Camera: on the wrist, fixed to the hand. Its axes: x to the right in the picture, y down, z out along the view.
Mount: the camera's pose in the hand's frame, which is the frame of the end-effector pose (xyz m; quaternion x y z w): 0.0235 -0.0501 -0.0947 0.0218 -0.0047 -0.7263 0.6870
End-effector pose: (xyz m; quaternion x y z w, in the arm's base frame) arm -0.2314 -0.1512 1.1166 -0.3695 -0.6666 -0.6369 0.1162
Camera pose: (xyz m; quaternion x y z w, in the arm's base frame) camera -0.3098 -0.2274 1.1084 -0.2298 0.7407 0.5057 0.3778
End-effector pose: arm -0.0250 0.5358 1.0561 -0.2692 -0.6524 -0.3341 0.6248
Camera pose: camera -0.0051 0.4295 1.0741 0.3009 -0.6539 -0.6678 0.1894
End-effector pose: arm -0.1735 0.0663 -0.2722 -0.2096 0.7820 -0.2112 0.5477
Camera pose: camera -0.2655 0.0215 -0.2328 -0.7010 0.3778 -0.5589 0.2311
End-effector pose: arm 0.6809 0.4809 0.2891 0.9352 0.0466 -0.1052 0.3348
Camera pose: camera 0.7116 0.5802 0.3242 0.6155 0.7074 -0.3209 0.1334
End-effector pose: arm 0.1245 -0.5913 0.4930 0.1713 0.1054 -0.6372 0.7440
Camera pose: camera 0.0849 -0.5824 0.3911 0.0544 0.1794 -0.9812 0.0451
